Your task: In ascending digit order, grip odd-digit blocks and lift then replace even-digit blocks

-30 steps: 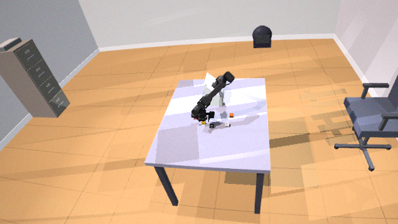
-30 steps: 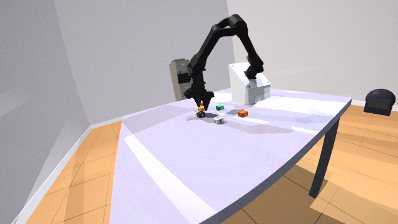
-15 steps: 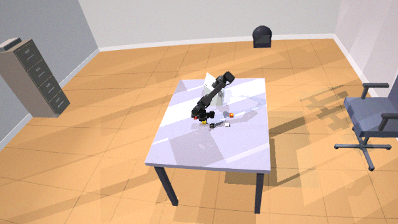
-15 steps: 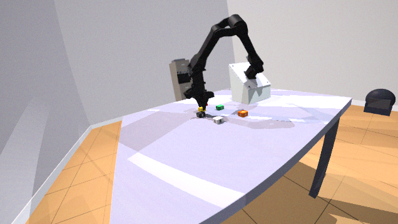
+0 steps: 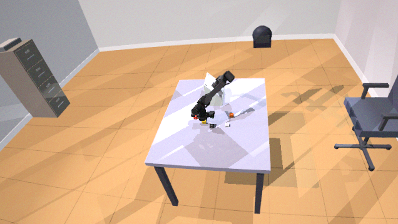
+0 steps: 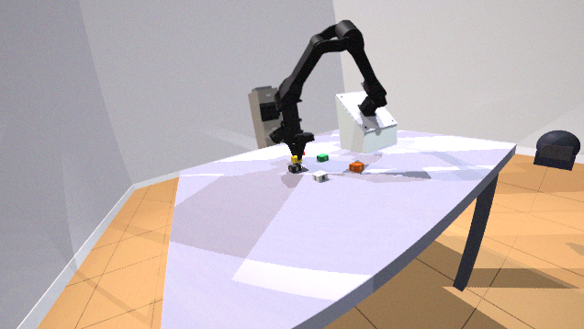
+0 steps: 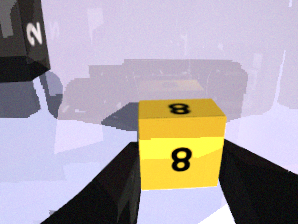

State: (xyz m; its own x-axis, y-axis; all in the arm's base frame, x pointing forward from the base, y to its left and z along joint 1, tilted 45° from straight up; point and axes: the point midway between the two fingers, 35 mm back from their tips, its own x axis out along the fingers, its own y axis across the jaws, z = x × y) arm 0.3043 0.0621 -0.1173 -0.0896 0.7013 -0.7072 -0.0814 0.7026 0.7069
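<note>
The yellow block is right at my gripper tip. The rest, counted from my gripper tip: red block (5 cm behind, 9 cm to the right); green block (8 cm behind, 5 cm to the left); black block (4 cm ahead, 7 cm to the left).
</note>
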